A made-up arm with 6 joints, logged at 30 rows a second.
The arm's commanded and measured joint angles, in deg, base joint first. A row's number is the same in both.
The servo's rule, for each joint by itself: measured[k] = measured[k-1] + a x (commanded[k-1-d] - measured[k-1]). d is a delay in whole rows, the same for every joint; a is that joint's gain. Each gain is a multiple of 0.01, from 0.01 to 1. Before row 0 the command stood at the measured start. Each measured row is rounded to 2 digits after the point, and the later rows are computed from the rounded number. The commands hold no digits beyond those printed.
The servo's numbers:
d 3
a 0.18 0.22 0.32 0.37 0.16 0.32
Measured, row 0:
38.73 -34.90 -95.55 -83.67 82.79 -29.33
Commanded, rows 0 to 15:
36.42 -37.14 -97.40 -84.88 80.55 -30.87
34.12 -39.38 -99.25 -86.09 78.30 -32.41
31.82 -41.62 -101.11 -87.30 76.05 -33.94
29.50 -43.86 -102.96 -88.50 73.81 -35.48
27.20 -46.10 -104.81 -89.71 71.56 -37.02
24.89 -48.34 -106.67 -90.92 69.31 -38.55
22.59 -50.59 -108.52 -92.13 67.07 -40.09
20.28 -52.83 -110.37 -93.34 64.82 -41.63
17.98 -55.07 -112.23 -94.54 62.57 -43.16
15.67 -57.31 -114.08 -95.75 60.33 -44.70
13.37 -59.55 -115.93 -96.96 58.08 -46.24
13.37 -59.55 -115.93 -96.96 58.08 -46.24
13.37 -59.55 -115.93 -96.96 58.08 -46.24
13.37 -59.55 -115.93 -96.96 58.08 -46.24
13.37 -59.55 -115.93 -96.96 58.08 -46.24
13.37 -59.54 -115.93 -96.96 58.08 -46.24
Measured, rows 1 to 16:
38.73 -34.90 -95.55 -83.67 82.79 -29.33
38.73 -34.90 -95.55 -83.67 82.79 -29.33
38.73 -34.90 -95.55 -83.67 82.79 -29.33
38.31 -35.39 -96.14 -84.12 82.43 -29.82
37.56 -36.27 -97.14 -84.85 81.77 -30.65
36.53 -37.45 -98.41 -85.76 80.85 -31.70
35.26 -38.86 -99.87 -86.77 79.72 -32.91
33.81 -40.45 -101.45 -87.86 78.41 -34.23
32.20 -42.19 -103.12 -88.99 76.95 -35.61
30.47 -44.04 -104.85 -90.15 75.37 -37.04
28.64 -45.97 -106.62 -91.33 73.68 -38.51
26.72 -47.97 -108.42 -92.52 71.90 -40.00
24.73 -50.02 -110.23 -93.72 70.05 -41.50
22.69 -52.12 -112.05 -94.92 68.13 -43.02
21.01 -53.75 -113.29 -95.67 66.52 -44.05
19.63 -55.03 -114.13 -96.15 65.17 -44.75

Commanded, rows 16 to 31:
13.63 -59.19 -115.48 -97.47 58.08 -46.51
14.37 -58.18 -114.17 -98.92 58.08 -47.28
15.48 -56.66 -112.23 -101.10 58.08 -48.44
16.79 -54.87 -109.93 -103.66 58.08 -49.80
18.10 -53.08 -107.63 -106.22 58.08 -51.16
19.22 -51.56 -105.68 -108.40 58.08 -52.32
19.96 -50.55 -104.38 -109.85 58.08 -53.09
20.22 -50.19 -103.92 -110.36 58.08 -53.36
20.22 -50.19 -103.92 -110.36 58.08 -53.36
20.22 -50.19 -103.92 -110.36 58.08 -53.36
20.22 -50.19 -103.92 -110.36 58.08 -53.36
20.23 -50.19 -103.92 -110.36 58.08 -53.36
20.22 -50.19 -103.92 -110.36 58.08 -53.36
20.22 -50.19 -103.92 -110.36 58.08 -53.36
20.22 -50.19 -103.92 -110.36 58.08 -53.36
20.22 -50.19 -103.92 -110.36 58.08 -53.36
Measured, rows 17 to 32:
18.50 -56.02 -114.71 -96.45 64.04 -45.23
17.58 -56.80 -115.10 -96.64 63.09 -45.55
16.82 -57.40 -115.37 -96.76 62.29 -45.77
16.25 -57.79 -115.41 -97.02 61.62 -46.01
15.91 -57.88 -115.01 -97.72 61.05 -46.42
15.83 -57.61 -114.12 -98.97 60.57 -47.07
16.00 -57.01 -112.78 -100.71 60.17 -47.94
16.38 -56.15 -111.13 -102.75 59.84 -48.97
16.89 -55.14 -109.39 -104.84 59.56 -50.04
17.44 -54.13 -107.79 -106.69 59.32 -51.02
17.94 -53.26 -106.55 -108.05 59.12 -51.77
18.35 -52.58 -105.71 -108.90 58.95 -52.28
18.69 -52.05 -105.14 -109.44 58.81 -52.63
18.97 -51.64 -104.75 -109.78 58.69 -52.86
19.20 -51.32 -104.48 -109.99 58.59 -53.02
19.38 -51.07 -104.30 -110.13 58.51 -53.13

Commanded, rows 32 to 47:
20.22 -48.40 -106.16 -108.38 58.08 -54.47
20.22 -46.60 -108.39 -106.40 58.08 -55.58
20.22 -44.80 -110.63 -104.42 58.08 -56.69
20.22 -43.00 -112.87 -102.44 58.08 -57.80
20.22 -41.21 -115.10 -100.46 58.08 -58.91
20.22 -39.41 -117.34 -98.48 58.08 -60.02
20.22 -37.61 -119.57 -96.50 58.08 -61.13
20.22 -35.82 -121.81 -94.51 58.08 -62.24
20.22 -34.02 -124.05 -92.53 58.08 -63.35
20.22 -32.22 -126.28 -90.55 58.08 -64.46
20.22 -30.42 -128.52 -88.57 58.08 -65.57
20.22 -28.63 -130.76 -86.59 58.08 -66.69
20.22 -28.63 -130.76 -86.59 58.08 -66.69
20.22 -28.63 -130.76 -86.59 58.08 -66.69
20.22 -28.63 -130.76 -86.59 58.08 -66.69
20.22 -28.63 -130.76 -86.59 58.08 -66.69
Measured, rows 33 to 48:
19.53 -50.88 -104.18 -110.22 58.44 -53.20
19.65 -50.73 -104.10 -110.27 58.38 -53.25
19.75 -50.61 -104.04 -110.30 58.33 -53.29
19.83 -50.12 -104.72 -109.59 58.29 -53.67
19.90 -49.35 -105.89 -108.41 58.26 -54.28
19.96 -48.35 -107.41 -106.93 58.23 -55.05
20.01 -47.17 -109.16 -105.27 58.21 -55.93
20.05 -45.86 -111.06 -103.49 58.19 -56.88
20.08 -44.44 -113.07 -101.64 58.17 -57.88
20.11 -42.94 -115.15 -99.74 58.16 -58.92
20.13 -41.37 -117.28 -97.80 58.15 -59.98
20.15 -39.75 -119.45 -95.85 58.14 -61.06
20.16 -38.09 -121.64 -93.89 58.13 -62.15
20.17 -36.40 -123.84 -91.92 58.12 -63.24
20.18 -34.69 -126.05 -89.95 58.11 -64.34
20.19 -33.36 -127.56 -88.71 58.11 -65.09

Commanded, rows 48 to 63:
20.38 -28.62 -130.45 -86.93 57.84 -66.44
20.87 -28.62 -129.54 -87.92 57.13 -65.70
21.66 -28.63 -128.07 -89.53 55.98 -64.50
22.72 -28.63 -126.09 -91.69 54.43 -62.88
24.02 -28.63 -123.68 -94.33 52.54 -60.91
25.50 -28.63 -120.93 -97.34 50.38 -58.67
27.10 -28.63 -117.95 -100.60 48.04 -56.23
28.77 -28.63 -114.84 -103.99 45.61 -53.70
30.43 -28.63 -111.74 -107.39 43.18 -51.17
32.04 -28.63 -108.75 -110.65 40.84 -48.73
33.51 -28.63 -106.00 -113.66 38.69 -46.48
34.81 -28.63 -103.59 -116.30 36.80 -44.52
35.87 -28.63 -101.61 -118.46 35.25 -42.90
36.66 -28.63 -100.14 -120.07 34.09 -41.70
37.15 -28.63 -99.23 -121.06 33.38 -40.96
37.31 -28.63 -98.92 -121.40 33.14 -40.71
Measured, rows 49 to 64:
20.20 -32.32 -128.58 -87.93 58.11 -65.60
20.20 -31.51 -129.28 -87.43 58.11 -65.95
20.20 -30.88 -129.75 -87.12 58.11 -66.19
20.23 -30.38 -129.97 -87.05 58.07 -66.27
20.35 -29.99 -129.83 -87.37 57.92 -66.09
20.59 -29.69 -129.27 -88.17 57.61 -65.58
20.97 -29.46 -128.25 -89.47 57.10 -64.72
21.52 -29.28 -126.79 -91.27 56.37 -63.50
22.24 -29.14 -124.91 -93.52 55.41 -61.95
23.11 -29.03 -122.68 -96.14 54.23 -60.12
24.13 -28.94 -120.17 -99.04 52.85 -58.07
25.26 -28.87 -117.47 -102.13 51.30 -55.86
26.48 -28.82 -114.68 -105.28 49.63 -53.58
27.75 -28.78 -111.90 -108.38 47.88 -51.31
29.02 -28.75 -109.24 -111.31 46.11 -49.14
30.25 -28.72 -106.80 -113.96 44.37 -47.14

